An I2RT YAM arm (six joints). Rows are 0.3 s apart.
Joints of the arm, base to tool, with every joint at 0 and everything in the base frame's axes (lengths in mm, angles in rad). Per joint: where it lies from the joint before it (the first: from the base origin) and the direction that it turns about. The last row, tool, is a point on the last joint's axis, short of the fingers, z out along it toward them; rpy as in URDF.
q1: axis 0 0 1 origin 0 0 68
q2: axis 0 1 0 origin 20 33.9 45.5
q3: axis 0 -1 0 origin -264 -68.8 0
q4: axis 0 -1 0 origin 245 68.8 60
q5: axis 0 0 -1 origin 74 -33.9 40.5
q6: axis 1 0 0 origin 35.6 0 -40.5
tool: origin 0 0 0 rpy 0 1.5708 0
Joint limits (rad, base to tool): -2.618..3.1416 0..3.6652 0..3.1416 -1.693..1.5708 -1.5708..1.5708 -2.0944..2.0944
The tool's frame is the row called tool.
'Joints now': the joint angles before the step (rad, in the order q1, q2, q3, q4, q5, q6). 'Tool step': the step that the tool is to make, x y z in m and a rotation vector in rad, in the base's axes. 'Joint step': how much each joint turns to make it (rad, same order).
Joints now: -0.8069, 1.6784, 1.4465, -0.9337, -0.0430, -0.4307
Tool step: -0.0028, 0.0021, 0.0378, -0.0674, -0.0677, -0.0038
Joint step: -0.0018, -0.0400, 0.0884, -0.0328, -0.0012, 0.0028
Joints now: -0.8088, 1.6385, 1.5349, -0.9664, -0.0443, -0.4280
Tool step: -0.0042, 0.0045, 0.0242, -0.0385, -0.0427, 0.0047
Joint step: -0.0005, -0.0298, 0.0533, -0.0258, -0.0063, -0.0023
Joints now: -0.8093, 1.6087, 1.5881, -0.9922, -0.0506, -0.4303
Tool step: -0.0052, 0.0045, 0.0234, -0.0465, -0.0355, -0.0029
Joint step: -0.0013, -0.0262, 0.0547, -0.0228, 0.0061, -0.0022
